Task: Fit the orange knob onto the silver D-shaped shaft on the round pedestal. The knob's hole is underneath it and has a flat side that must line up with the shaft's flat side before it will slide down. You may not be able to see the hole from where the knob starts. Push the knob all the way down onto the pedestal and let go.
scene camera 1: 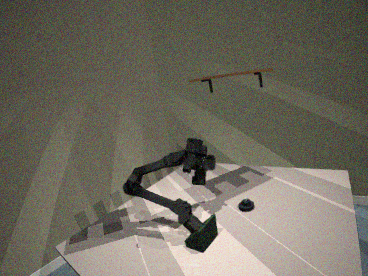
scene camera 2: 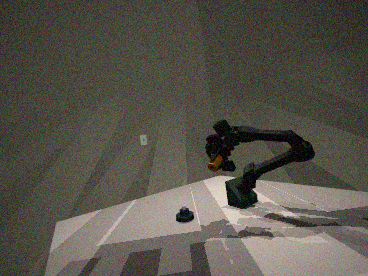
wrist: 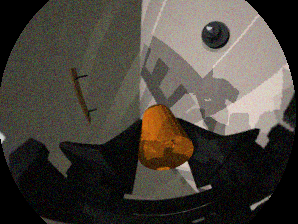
Labels:
The gripper (scene camera 2: 213, 166) holds an orange knob (wrist: 164, 145).

